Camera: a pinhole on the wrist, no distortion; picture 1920 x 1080 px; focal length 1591.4 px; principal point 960.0 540.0 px. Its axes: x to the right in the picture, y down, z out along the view. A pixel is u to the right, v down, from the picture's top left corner.
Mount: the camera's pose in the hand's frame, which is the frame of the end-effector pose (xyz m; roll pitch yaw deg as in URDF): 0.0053 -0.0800 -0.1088 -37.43 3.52 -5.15
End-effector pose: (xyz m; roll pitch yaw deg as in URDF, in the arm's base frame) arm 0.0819 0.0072 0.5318 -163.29 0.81 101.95
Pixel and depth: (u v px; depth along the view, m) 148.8 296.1 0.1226
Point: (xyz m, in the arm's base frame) 0.0755 -0.0400 0.5335
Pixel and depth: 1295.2 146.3 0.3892
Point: 0.0515 0.1234 0.2676
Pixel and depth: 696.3 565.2 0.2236
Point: 0.1213 0.0058 0.4489
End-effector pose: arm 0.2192 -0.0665 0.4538 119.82 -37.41 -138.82
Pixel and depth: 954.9 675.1 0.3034
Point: 0.1132 0.0558 0.5148
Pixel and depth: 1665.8 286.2 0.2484
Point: 0.0539 -0.0712 0.5159
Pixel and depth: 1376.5 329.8 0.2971
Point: 0.0401 -0.0153 0.5059
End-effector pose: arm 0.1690 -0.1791 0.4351 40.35 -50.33 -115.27
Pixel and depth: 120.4 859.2 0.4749
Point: 0.4195 0.1512 0.5227
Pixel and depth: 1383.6 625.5 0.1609
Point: 0.1655 -0.2053 0.4984
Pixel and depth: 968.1 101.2 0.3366
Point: 0.1304 -0.0225 0.5890
